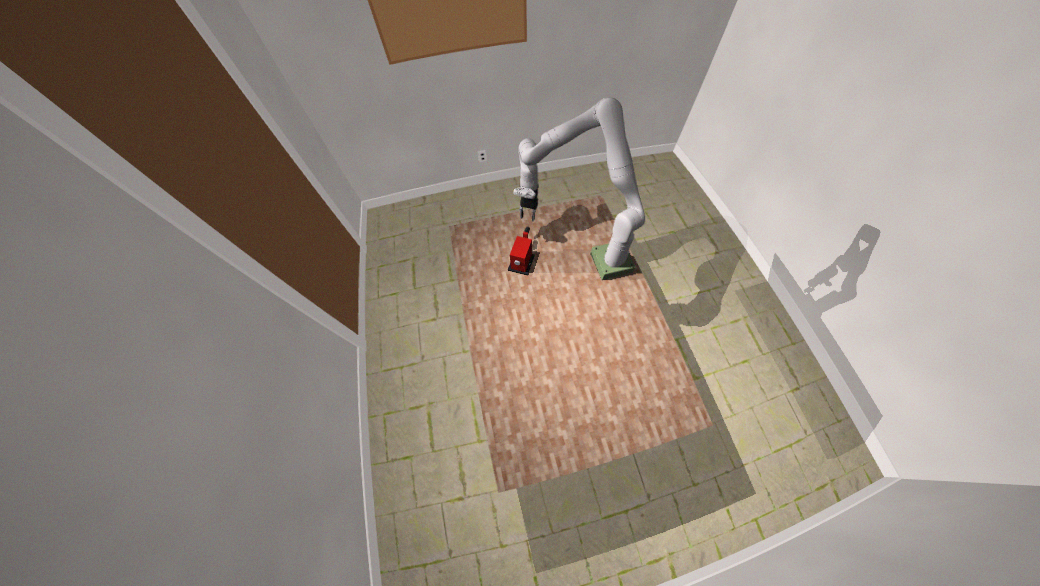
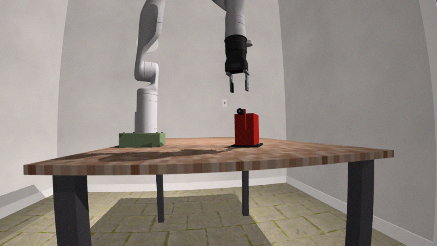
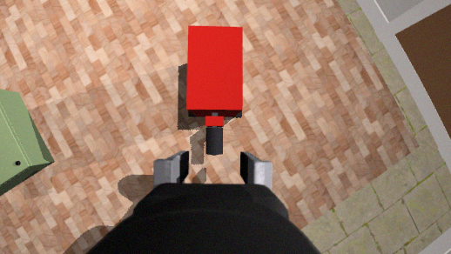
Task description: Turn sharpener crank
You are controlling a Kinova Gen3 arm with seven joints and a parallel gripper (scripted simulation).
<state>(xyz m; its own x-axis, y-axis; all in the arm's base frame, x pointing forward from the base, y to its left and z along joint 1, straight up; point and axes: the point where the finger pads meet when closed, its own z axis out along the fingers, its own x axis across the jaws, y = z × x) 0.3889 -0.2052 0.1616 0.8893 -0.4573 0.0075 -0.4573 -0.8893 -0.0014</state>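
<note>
My hand is 1 cm short of the dark handle, 2 cm to the right of it and 9 cm above it.
</note>
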